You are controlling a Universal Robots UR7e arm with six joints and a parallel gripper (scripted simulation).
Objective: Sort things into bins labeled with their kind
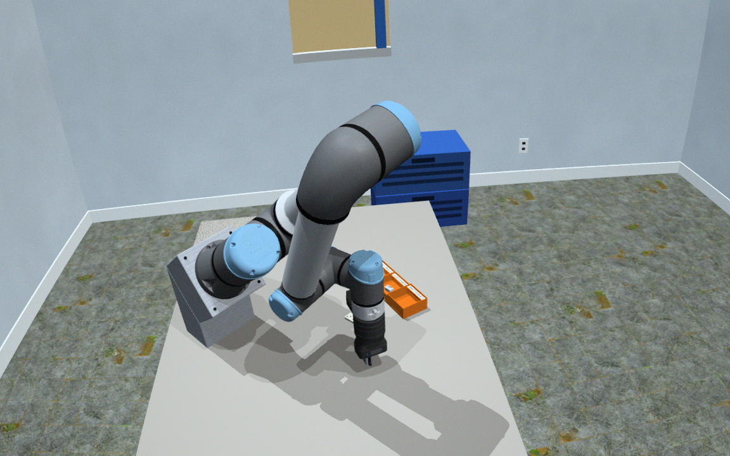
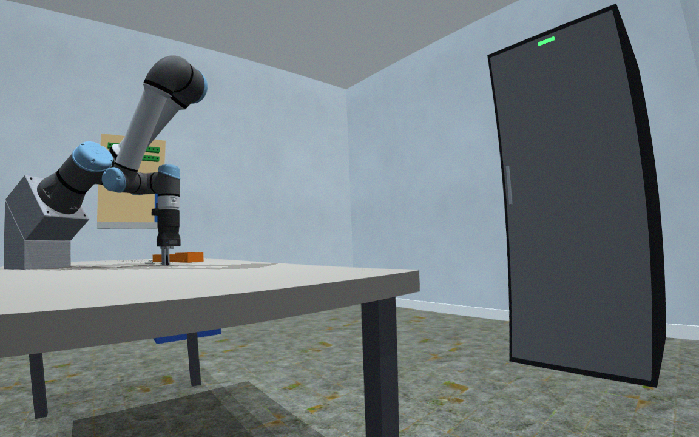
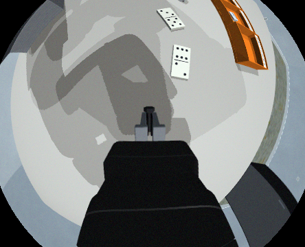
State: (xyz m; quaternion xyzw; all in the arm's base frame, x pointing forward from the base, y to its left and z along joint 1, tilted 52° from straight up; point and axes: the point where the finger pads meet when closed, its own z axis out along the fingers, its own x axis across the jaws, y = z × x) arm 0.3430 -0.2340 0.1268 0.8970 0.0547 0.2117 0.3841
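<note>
Now: the black nut 310 mm to the left of my hand, 190 mm ahead of it and 10 mm below it. Round my hand: white die 240 mm to the left, 80 mm ahead, 10 mm below; then black bolt 10 mm to the left, 10 mm below; then grey piece 230 mm to the left, 190 mm ahead.
</note>
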